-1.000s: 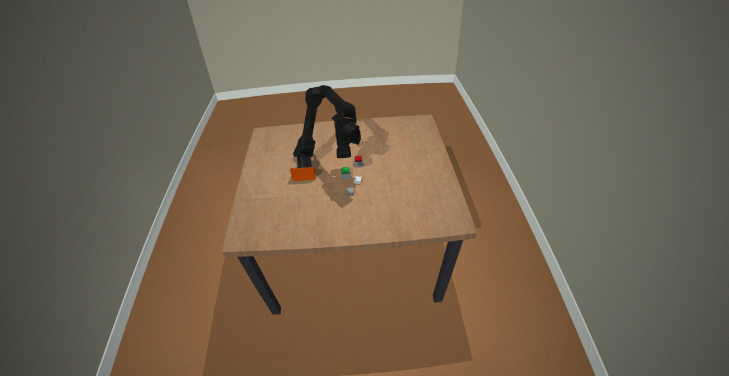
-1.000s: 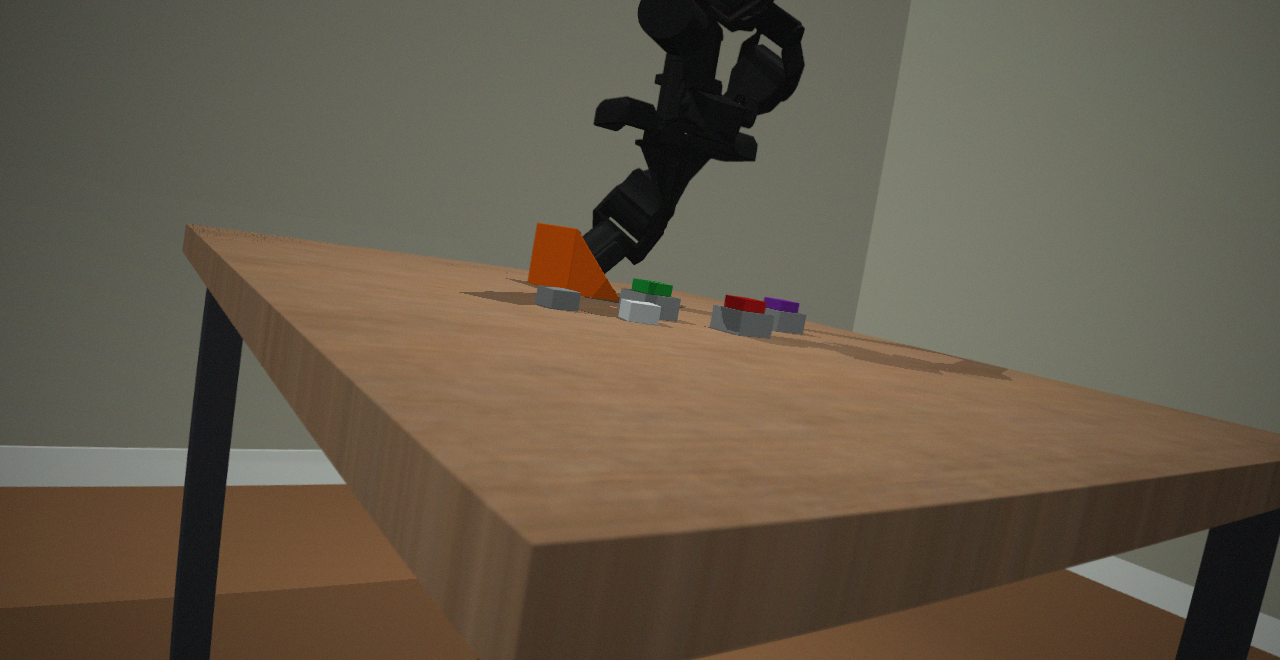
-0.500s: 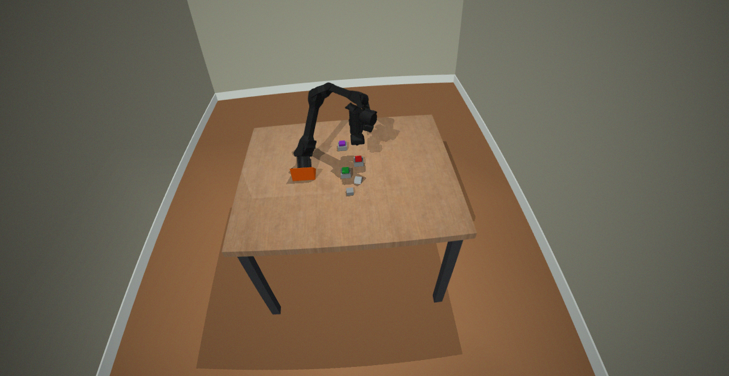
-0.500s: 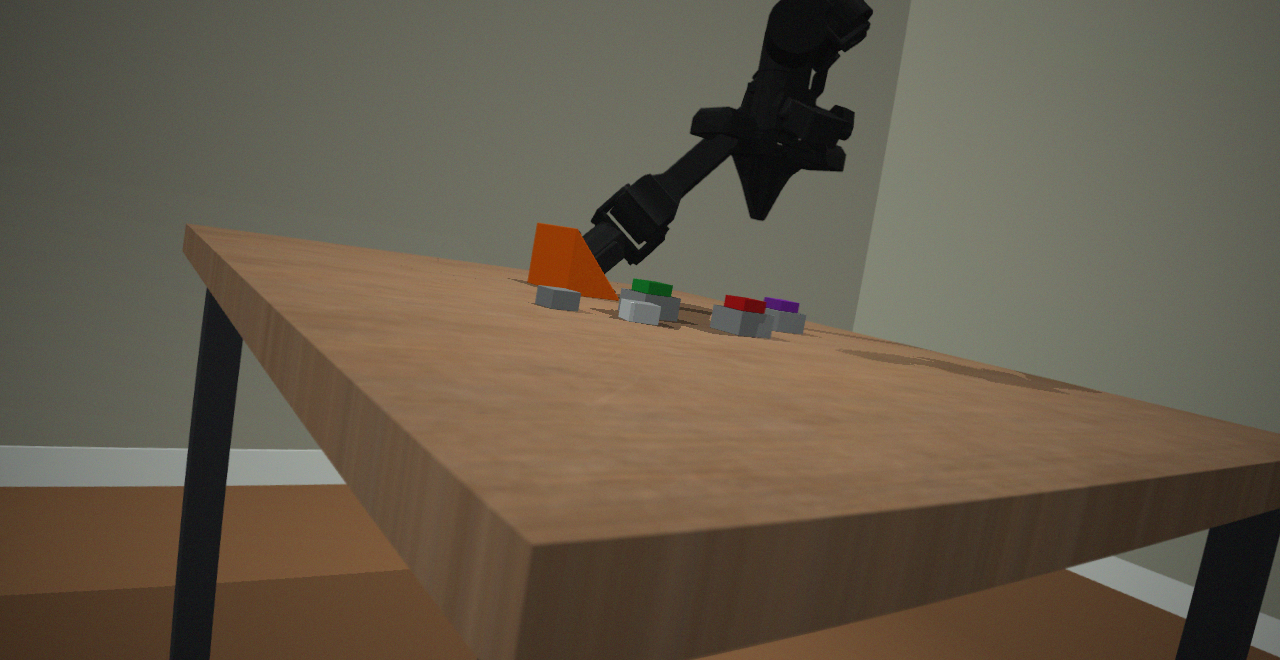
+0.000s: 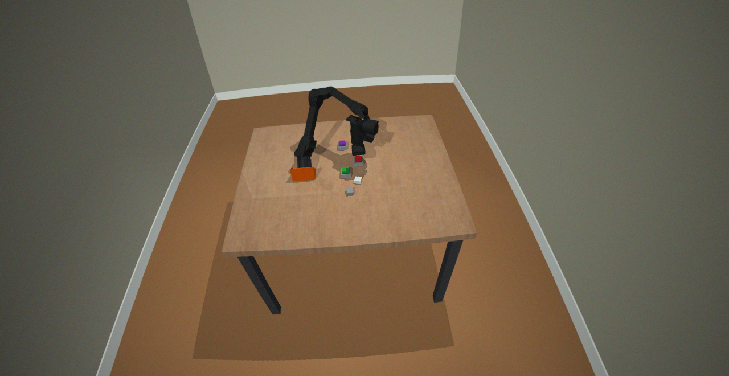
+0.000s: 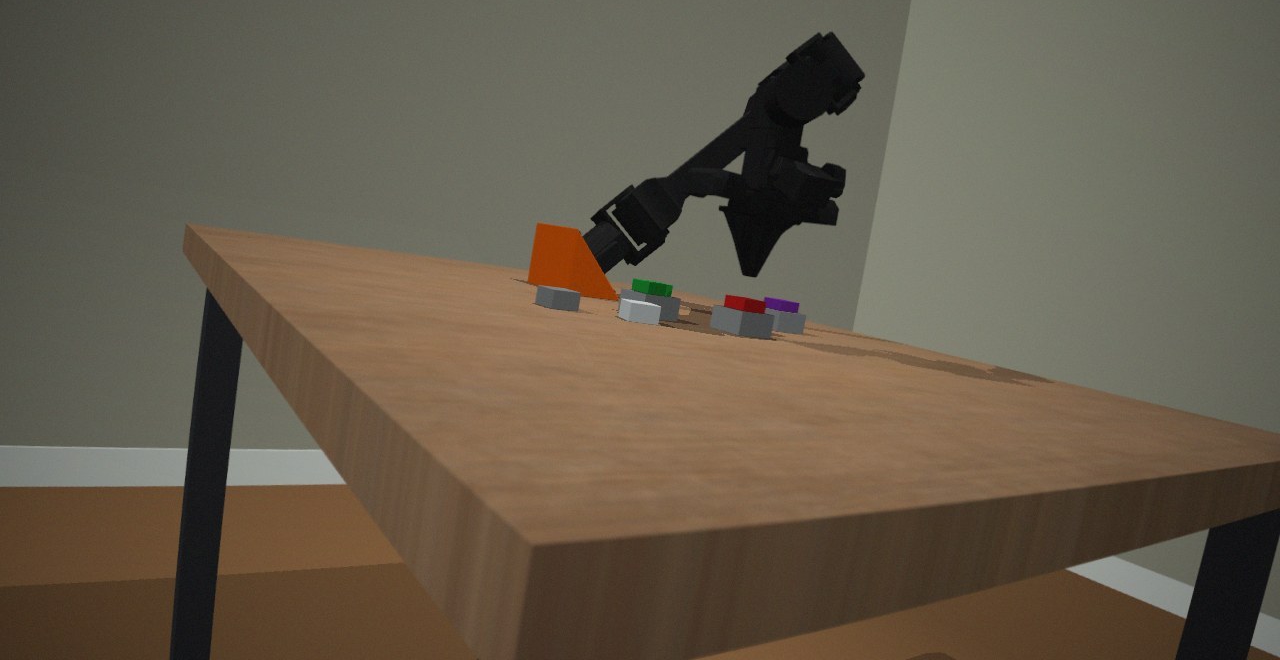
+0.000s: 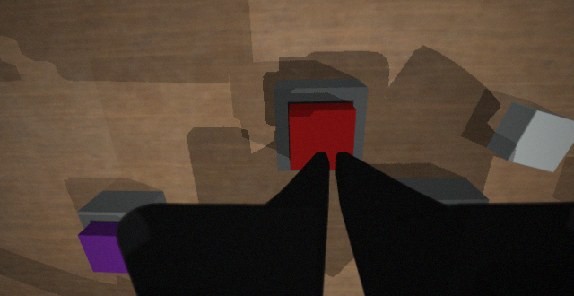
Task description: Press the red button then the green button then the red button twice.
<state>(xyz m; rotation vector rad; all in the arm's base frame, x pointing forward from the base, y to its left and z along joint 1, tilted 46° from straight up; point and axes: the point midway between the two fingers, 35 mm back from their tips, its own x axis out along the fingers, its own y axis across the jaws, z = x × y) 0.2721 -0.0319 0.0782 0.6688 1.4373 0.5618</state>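
Right now my gripper tip is 30 mm above the red button. The rest, counted from my gripper tip: light grey block: 130 mm to the right, 50 mm below, 20 mm behind; purple button: 140 mm to the left, 70 mm behind, 30 mm below; green button: 70 mm to the right, 70 mm behind, 30 mm below.
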